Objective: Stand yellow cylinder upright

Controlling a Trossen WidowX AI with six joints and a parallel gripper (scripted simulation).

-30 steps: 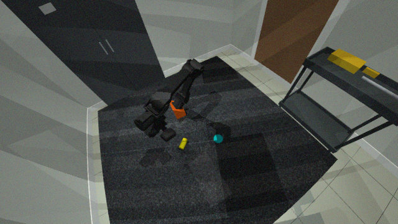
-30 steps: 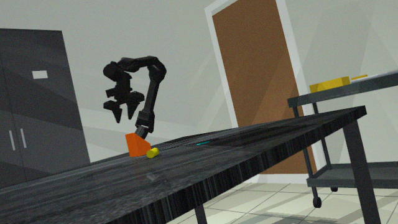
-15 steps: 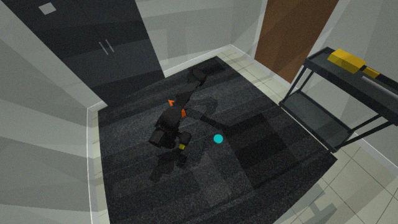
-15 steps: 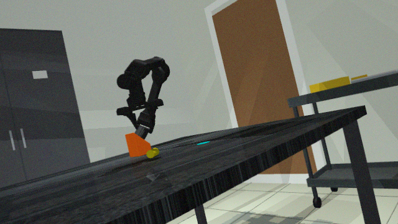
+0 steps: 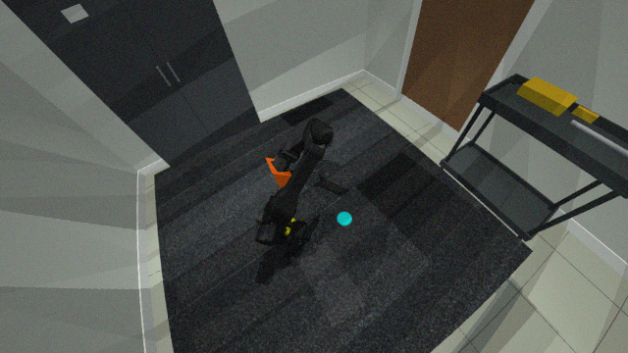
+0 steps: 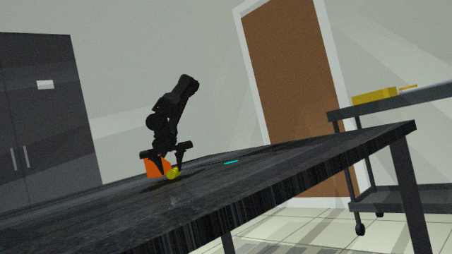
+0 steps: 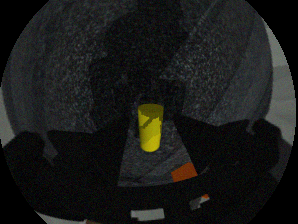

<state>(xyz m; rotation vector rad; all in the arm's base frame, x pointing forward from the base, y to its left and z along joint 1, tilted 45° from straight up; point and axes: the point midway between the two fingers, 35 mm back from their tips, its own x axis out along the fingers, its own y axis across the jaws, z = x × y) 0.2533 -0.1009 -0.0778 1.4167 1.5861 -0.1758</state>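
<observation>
Now: the cyan circle 220 mm to the left of my gripper tip, 90 mm ahead of it and 20 mm below it. From my gripper tip the other things lie so: yellow tall cylinder (20 mm to the left, 10 mm behind).
</observation>
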